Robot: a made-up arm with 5 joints.
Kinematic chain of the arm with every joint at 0, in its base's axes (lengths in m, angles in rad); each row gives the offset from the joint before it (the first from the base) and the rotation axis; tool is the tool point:
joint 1: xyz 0 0 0.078 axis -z
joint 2: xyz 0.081 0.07 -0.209 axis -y
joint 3: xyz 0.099 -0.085 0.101 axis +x
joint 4: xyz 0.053 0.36 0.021 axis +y
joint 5: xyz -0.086 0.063 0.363 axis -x
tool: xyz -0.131 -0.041 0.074
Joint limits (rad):
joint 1: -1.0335..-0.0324
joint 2: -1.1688..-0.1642
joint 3: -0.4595..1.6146
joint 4: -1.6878..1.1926
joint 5: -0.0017..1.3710
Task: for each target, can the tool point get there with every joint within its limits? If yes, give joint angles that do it. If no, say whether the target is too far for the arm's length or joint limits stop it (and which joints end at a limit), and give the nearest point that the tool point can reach.
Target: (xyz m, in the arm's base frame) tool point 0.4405 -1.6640 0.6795
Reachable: no: too far | nearest point 0.3403 -0.5373 0.3665 | short by 1.174 m
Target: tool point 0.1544 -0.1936 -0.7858
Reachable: no: joint limits stop it (at a limit: joint 1, joint 2, joint 3, joint 4, joint 5) | nearest point -0.2998 -0.0766 -0.3736 | short by 0.624 m
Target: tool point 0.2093 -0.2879 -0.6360
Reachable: no: joint limits stop it (at a limit: joint 1, joint 2, joint 3, joint 4, joint 5) | nearest point 0.7097 -0.3926 -0.3886 | short by 0.568 m
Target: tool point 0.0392 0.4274 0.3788
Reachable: yes | joints -0.8503 -1.0799 0.5847 -0.8270 0.5826
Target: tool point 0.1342 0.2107 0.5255
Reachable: yes | joints -0.6096 -0.5293 0.6370 -0.3421 0.3645
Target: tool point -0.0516 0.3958 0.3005
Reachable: yes | joints -0.4438 -1.0168 0.2783 -1.0663 0.5171
